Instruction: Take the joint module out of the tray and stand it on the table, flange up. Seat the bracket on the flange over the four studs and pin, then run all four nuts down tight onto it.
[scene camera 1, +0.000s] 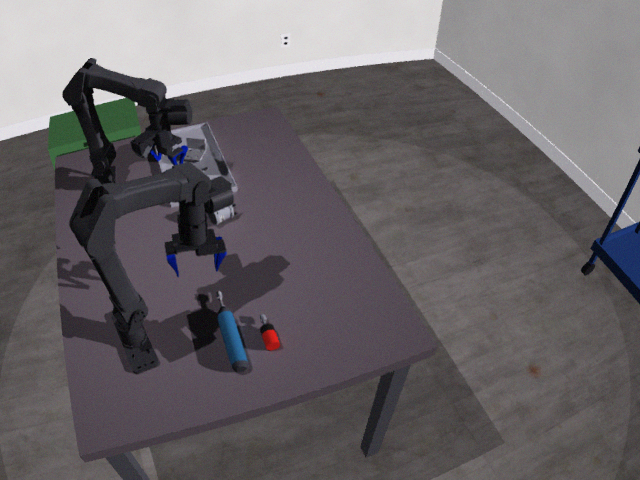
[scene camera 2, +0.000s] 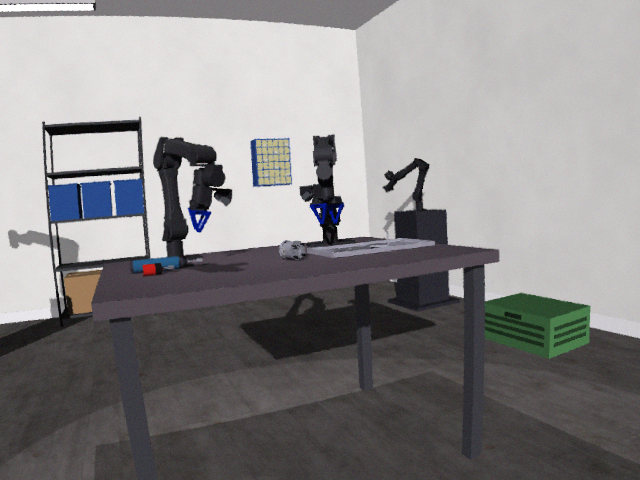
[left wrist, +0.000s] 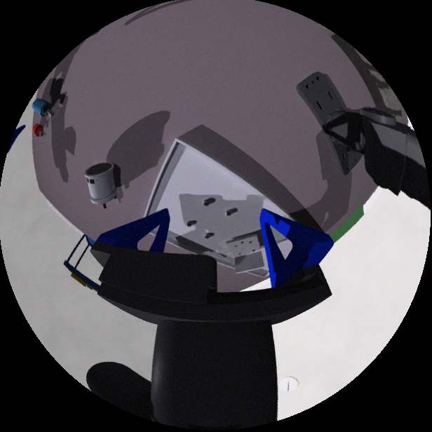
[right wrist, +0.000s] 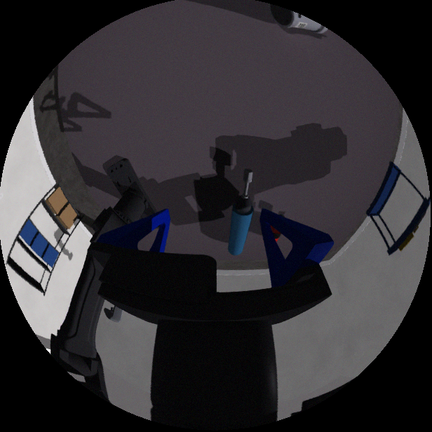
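The white joint module (scene camera 1: 223, 213) (scene camera 2: 292, 250) (left wrist: 101, 185) (right wrist: 306, 22) lies on its side on the table, outside the tray (scene camera 1: 234, 187) (scene camera 2: 341, 253) (left wrist: 190, 167). Its dark flat end faces the arms' side; small studs show at the other end. In the left wrist view the tray holds several small dark nuts (left wrist: 231, 211) and the holed bracket (left wrist: 245, 246), partly in shadow. My left gripper (scene camera 1: 168, 157) (scene camera 2: 328, 222) (left wrist: 214, 213) is open and empty above the tray. My right gripper (scene camera 1: 197, 272) (scene camera 2: 200, 230) (right wrist: 214, 213) is open and empty above the table, behind the tools.
A blue-handled driver (scene camera 1: 231, 338) (scene camera 2: 156, 264) (left wrist: 40, 106) (right wrist: 241, 230) and a short red driver (scene camera 1: 270, 338) (scene camera 2: 149, 269) (left wrist: 38, 130) (right wrist: 275, 232) lie side by side on the table. A green crate (scene camera 1: 98, 126) (scene camera 2: 537, 325) stands on the floor beyond the tray end.
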